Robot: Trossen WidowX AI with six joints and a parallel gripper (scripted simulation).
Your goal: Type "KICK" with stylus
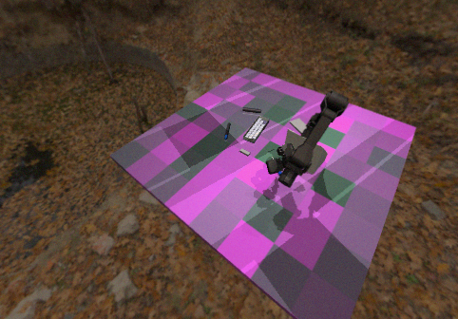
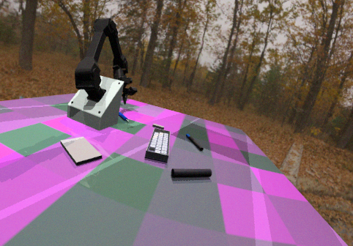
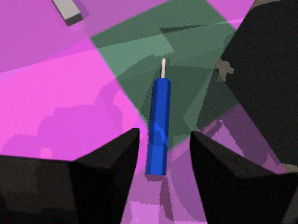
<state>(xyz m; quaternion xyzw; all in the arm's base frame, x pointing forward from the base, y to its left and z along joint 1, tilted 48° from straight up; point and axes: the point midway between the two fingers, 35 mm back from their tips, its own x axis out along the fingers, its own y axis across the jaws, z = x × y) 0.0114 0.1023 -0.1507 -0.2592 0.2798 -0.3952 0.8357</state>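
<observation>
The blue stylus lies 5 cm ahead of my gripper tip, 3 cm to the right of it and 6 cm below it. The rest, counted from my gripper tip: grey block 21 cm ahead, 2 cm to the left, 6 cm below; flat tile 11 cm ahead, 38 cm to the right, 6 cm below; blue pen 39 cm ahead, 2 cm to the right, 6 cm below.
</observation>
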